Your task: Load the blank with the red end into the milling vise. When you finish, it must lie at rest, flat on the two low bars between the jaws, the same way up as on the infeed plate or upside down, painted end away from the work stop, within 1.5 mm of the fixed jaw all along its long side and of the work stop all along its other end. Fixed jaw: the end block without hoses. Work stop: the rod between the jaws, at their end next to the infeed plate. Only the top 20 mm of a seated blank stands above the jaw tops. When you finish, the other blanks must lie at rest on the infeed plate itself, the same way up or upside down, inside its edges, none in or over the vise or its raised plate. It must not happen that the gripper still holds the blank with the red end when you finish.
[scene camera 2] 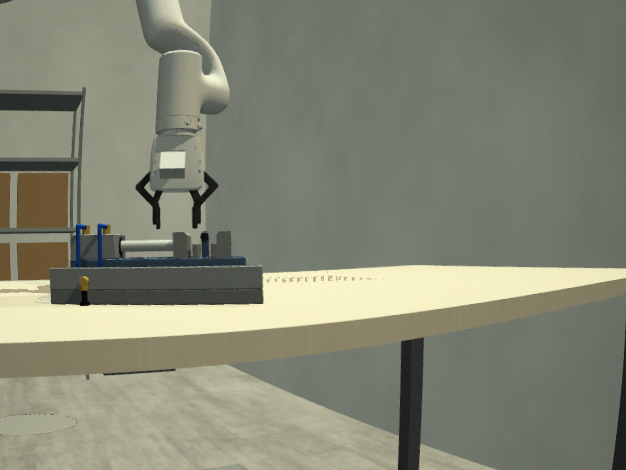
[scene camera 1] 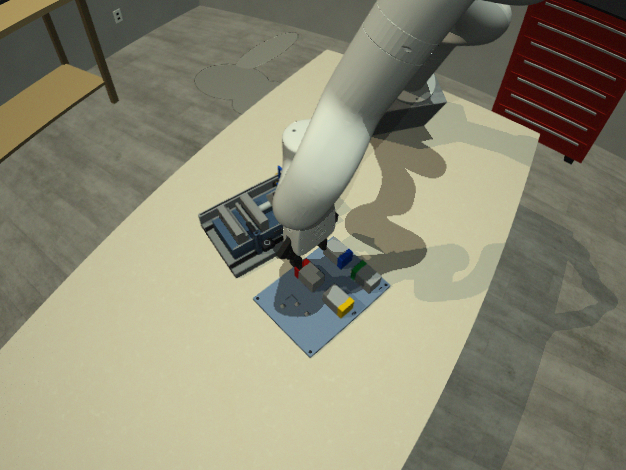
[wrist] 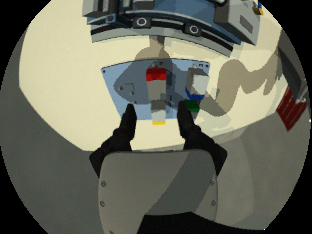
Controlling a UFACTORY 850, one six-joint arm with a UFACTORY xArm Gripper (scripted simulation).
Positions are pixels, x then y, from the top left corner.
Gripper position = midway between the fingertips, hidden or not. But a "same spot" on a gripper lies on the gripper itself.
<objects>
My gripper shows in scene camera 2, in scene camera 1 (308, 255) and in the wrist view. One and the same spot on my gripper: (scene camera 2: 199, 200) is (wrist: 117, 135).
</objects>
